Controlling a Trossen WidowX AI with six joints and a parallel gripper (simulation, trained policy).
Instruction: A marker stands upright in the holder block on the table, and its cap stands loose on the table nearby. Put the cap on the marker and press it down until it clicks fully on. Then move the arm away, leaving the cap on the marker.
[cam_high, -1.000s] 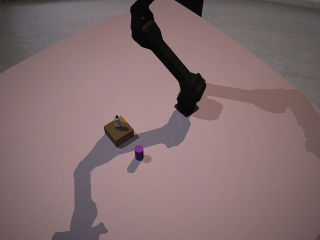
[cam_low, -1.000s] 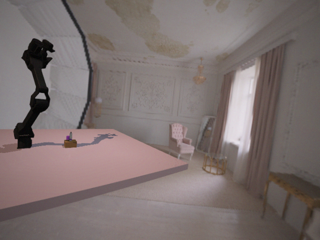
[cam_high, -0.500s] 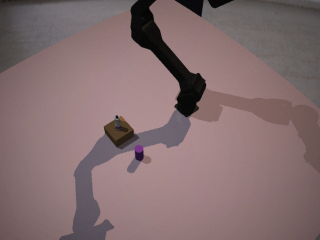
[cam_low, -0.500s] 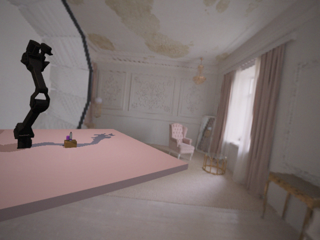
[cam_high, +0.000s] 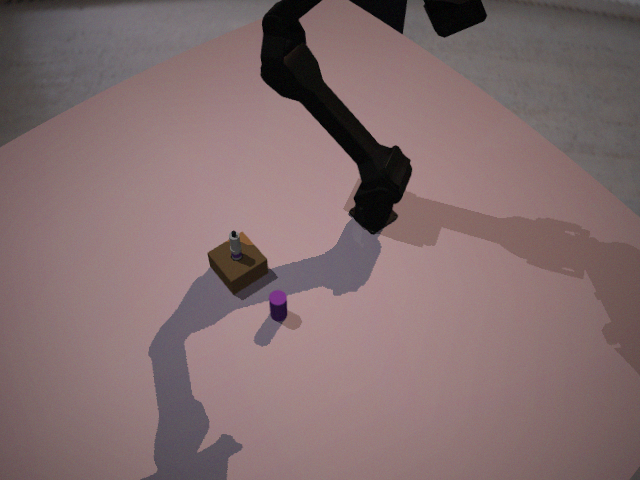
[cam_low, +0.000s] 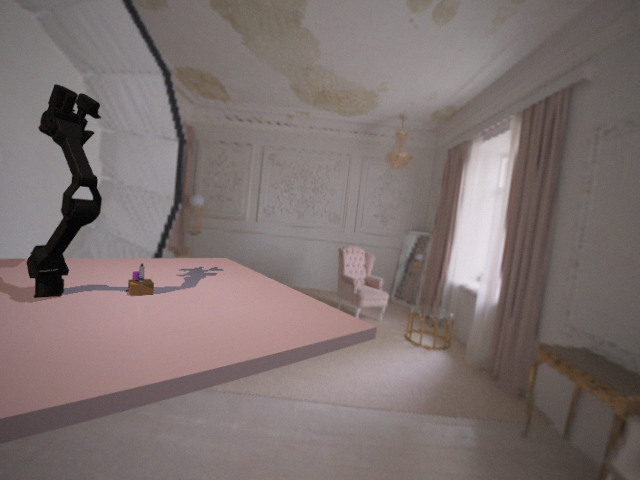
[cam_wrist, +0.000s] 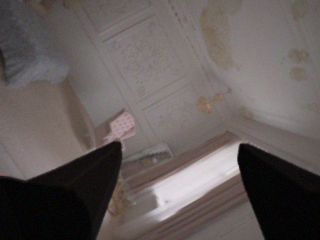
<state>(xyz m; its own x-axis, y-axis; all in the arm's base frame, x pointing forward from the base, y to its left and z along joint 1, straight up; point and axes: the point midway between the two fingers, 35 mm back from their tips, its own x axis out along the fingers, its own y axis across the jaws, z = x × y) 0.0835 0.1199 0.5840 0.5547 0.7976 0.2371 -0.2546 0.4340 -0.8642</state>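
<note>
My gripper tip is now 150 mm short of the purple cap, 90 mm to the left of it and 570 mm above it. From my gripper tip the other things lie so: brown holder block (150 mm ahead, 200 mm to the right, 570 mm below).
</note>
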